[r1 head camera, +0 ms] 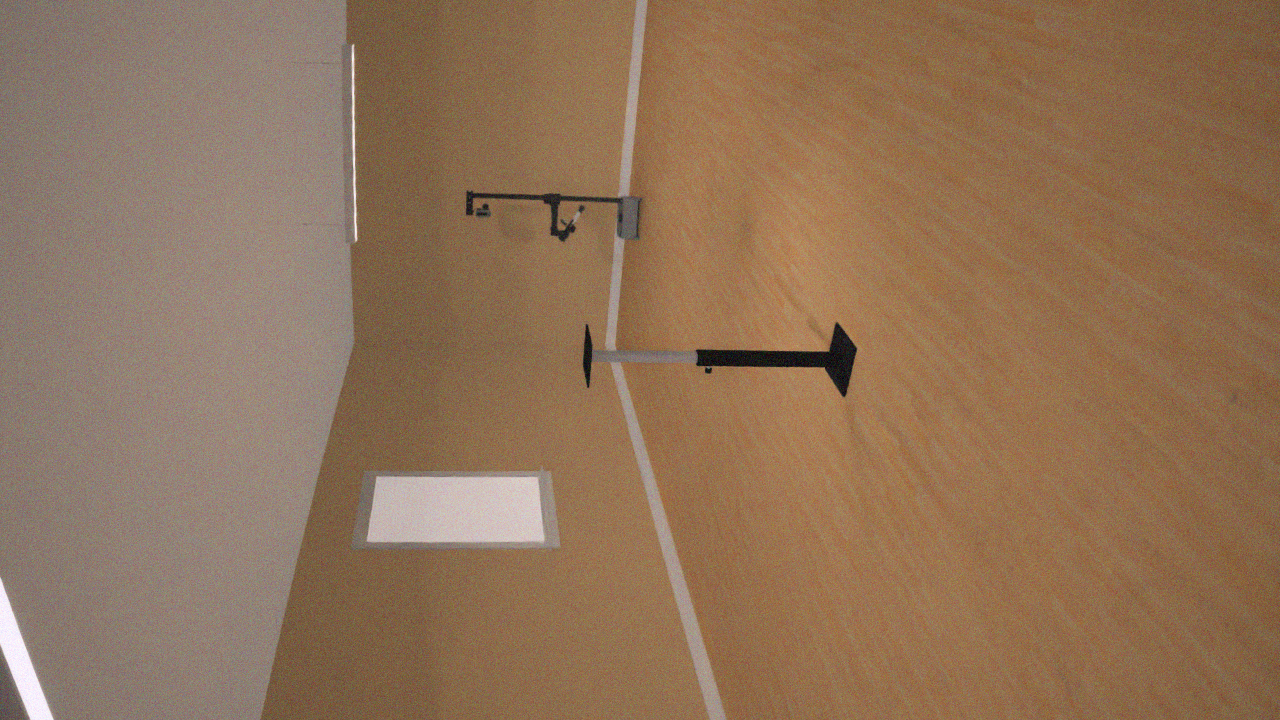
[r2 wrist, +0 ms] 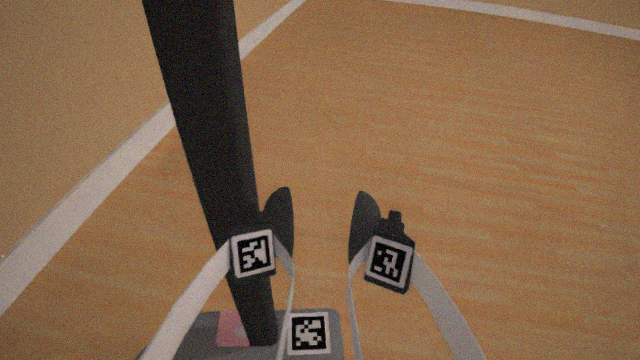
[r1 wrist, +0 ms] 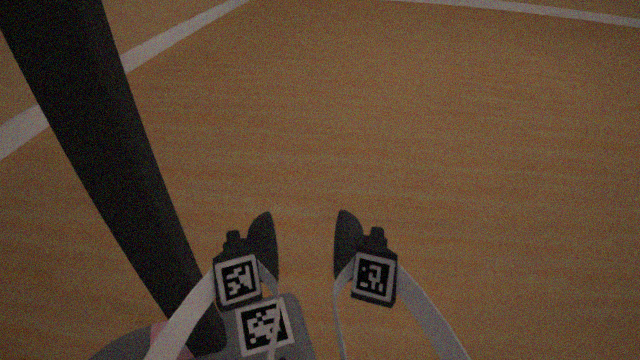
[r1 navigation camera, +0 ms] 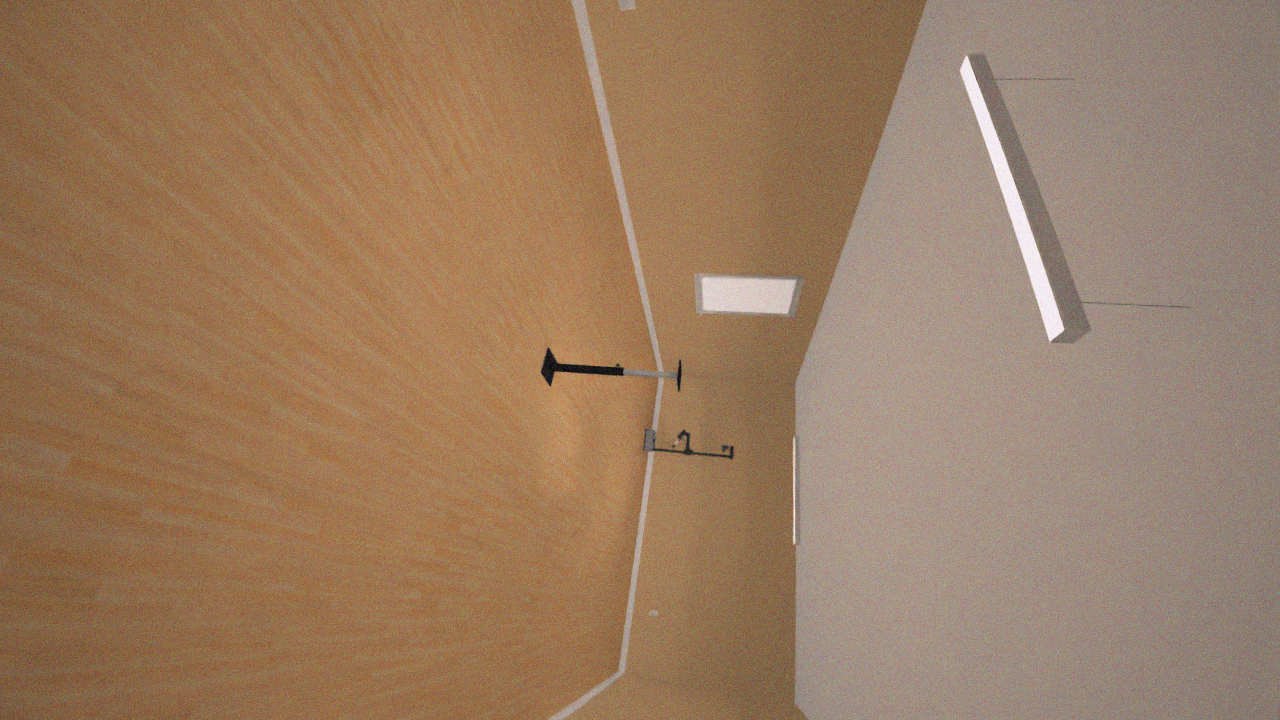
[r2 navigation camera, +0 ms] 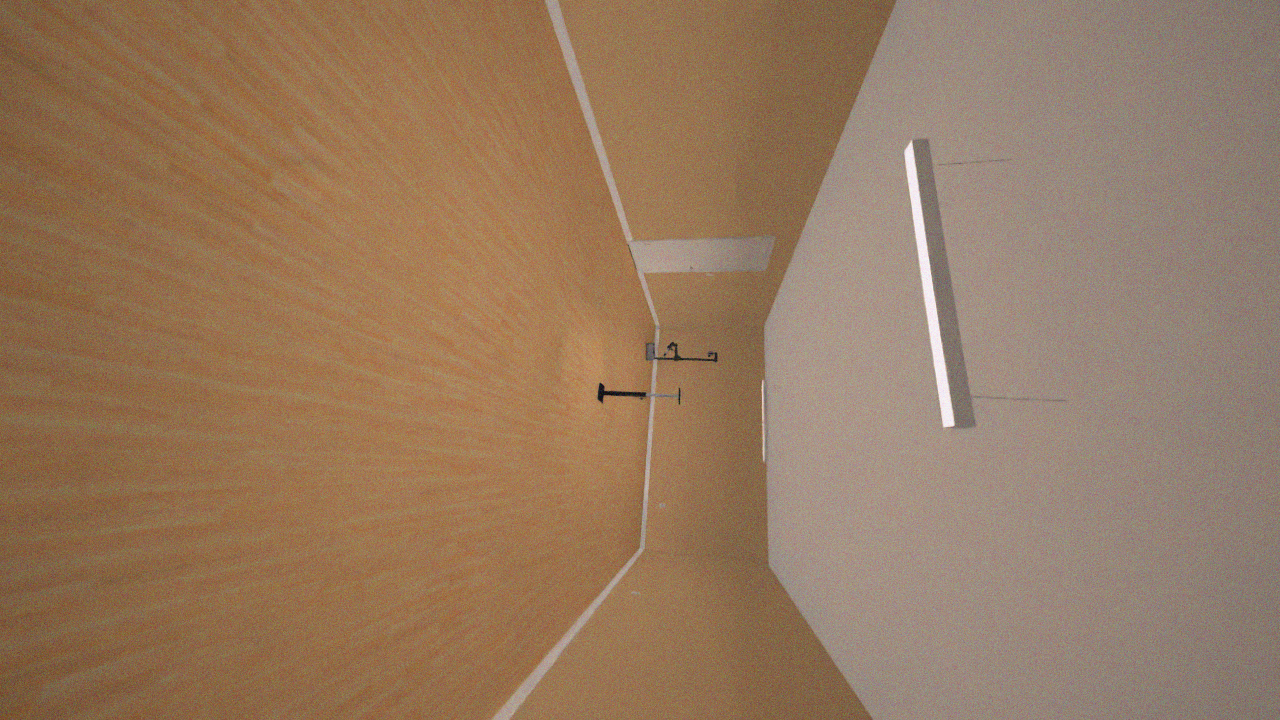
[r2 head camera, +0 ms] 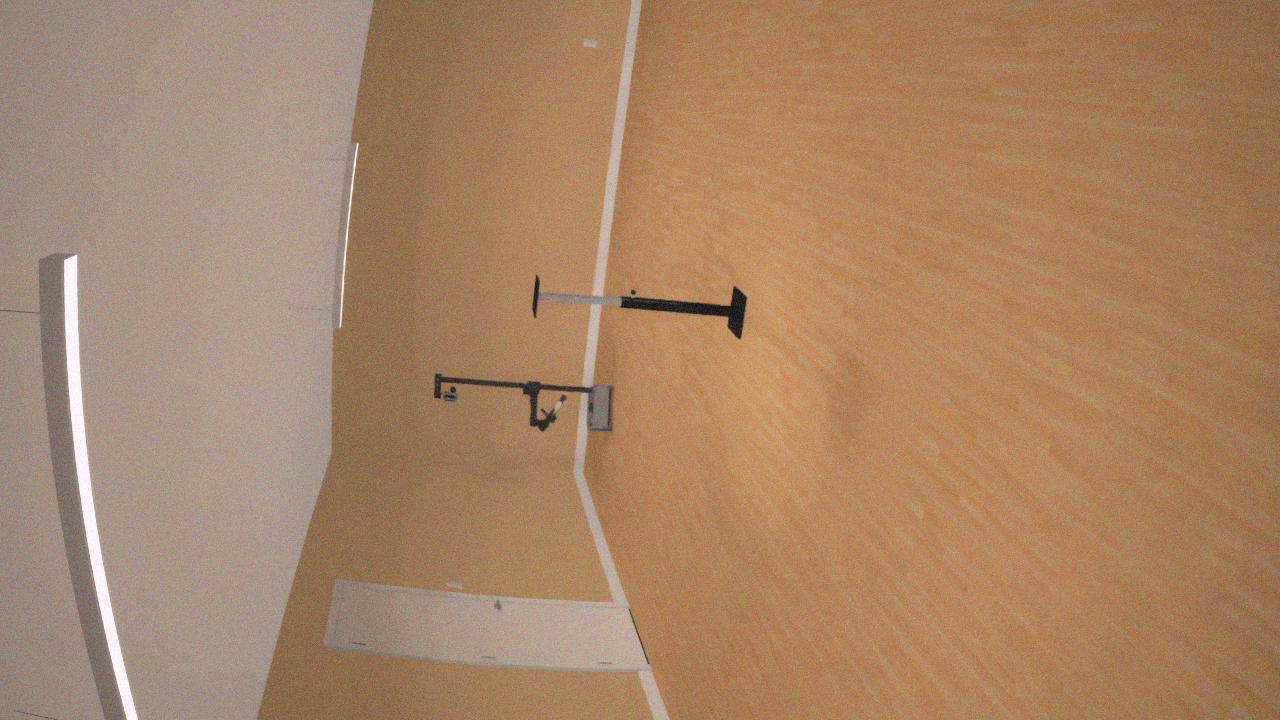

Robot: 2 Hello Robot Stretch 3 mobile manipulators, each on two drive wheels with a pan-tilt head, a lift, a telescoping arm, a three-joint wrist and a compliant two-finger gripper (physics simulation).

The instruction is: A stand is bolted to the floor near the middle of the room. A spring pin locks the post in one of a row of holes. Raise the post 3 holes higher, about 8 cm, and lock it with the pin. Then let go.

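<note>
The stand shows upright in the head and navigation views, which are turned on their sides. Its black sleeve (r1 head camera: 760,359) (r1 navigation camera: 586,368) (r2 head camera: 675,307) (r2 navigation camera: 623,394) rises from a black base plate (r1 head camera: 841,359) (r2 head camera: 737,312). The grey post (r1 head camera: 644,356) (r1 navigation camera: 648,373) (r2 head camera: 572,298) (r2 navigation camera: 662,395) sticks out of the sleeve and carries a thin black top plate (r1 head camera: 588,356) (r2 head camera: 536,296). A small dark pin knob (r1 head camera: 708,369) (r2 head camera: 633,291) is near the sleeve's upper end; the holes are too small to see. The r1 gripper (r1 wrist: 305,214) and r2 gripper (r2 wrist: 323,192) are open and empty, away from the stand.
The other robot (r1 head camera: 629,217) (r1 navigation camera: 649,439) (r2 head camera: 600,407) (r2 navigation camera: 650,351) stands beyond the stand, near a wall. A white door (r2 head camera: 492,626) (r2 navigation camera: 702,255) and a framed white panel (r1 head camera: 454,508) (r1 navigation camera: 747,295) are on the walls. Each wrist view shows its robot's dark mast (r1 wrist: 100,125) (r2 wrist: 210,100).
</note>
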